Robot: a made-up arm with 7 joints. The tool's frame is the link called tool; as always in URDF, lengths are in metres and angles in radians.
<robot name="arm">
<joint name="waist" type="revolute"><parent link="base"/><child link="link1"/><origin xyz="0.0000 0.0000 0.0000" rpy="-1.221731 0.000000 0.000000"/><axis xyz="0 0 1"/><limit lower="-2.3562" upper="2.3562"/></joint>
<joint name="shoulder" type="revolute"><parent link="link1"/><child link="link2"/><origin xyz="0.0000 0.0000 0.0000" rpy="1.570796 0.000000 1.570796"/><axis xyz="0 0 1"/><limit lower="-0.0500" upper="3.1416"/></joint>
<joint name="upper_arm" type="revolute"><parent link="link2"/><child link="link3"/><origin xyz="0.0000 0.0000 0.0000" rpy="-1.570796 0.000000 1.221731"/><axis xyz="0 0 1"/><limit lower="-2.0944" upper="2.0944"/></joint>
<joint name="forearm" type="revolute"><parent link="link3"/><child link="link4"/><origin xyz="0.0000 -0.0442 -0.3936" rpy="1.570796 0.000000 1.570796"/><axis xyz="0 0 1"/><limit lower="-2.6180" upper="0.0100"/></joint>
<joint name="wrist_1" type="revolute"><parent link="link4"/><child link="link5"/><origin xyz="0.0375 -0.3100 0.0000" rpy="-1.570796 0.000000 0.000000"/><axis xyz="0 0 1"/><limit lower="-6.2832" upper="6.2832"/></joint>
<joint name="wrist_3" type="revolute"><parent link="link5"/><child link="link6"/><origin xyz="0.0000 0.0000 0.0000" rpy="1.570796 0.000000 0.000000"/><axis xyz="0 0 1"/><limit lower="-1.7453" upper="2.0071"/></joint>
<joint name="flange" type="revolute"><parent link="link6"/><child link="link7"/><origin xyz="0.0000 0.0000 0.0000" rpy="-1.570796 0.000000 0.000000"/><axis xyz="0 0 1"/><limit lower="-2.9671" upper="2.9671"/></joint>
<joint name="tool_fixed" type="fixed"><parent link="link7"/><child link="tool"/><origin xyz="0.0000 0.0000 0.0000" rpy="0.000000 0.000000 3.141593"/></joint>
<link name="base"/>
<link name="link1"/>
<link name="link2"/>
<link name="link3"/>
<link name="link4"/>
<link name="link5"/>
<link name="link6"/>
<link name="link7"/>
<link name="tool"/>
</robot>
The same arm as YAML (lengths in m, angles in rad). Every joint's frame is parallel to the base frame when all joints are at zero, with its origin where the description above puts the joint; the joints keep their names.
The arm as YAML. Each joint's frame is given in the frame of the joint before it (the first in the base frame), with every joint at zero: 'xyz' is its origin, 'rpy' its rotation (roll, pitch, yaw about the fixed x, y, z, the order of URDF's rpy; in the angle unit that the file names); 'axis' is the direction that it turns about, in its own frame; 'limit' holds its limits. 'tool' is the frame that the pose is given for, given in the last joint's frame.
units:
  length: m
  angle: rad
joints:
  - name: waist
    type: revolute
    origin:
      xyz: [0.0, 0.0, 0.0]
      rpy: [0.0, 0.0, 0.0]
    axis: [0.0, 0.9397, 0.342]
    limit:
      lower: -2.3562
      upper: 2.3562
  - name: shoulder
    type: revolute
    origin:
      xyz: [0.0, 0.0, 0.0]
      rpy: [0.0, 0.0, 0.0]
    axis: "+x"
    limit:
      lower: -0.05
      upper: 3.1416
  - name: upper_arm
    type: revolute
    origin:
      xyz: [0.0, 0.0, 0.0]
      rpy: [0.0, 0.0, 0.0]
    axis: "+z"
    limit:
      lower: -2.0944
      upper: 2.0944
  - name: forearm
    type: revolute
    origin:
      xyz: [0.0442, 0.0, -0.3936]
      rpy: [0.0, 0.0, 0.0]
    axis: "+y"
    limit:
      lower: -2.618
      upper: 0.01
  - name: wrist_1
    type: revolute
    origin:
      xyz: [-0.0375, 0.0, -0.31]
      rpy: [0.0, 0.0, 0.0]
    axis: "+z"
    limit:
      lower: -6.2832
      upper: 6.2832
  - name: wrist_3
    type: revolute
    origin:
      xyz: [0.0, 0.0, 0.0]
      rpy: [0.0, 0.0, 0.0]
    axis: "+y"
    limit:
      lower: -1.7453
      upper: 2.0071
  - name: flange
    type: revolute
    origin:
      xyz: [0.0, 0.0, 0.0]
      rpy: [0.0, 0.0, 0.0]
    axis: "+z"
    limit:
      lower: -2.9671
      upper: 2.9671
tool:
  origin:
    xyz: [0.0, 0.0, 0.0]
    rpy: [0.0, 0.0, 0.0]

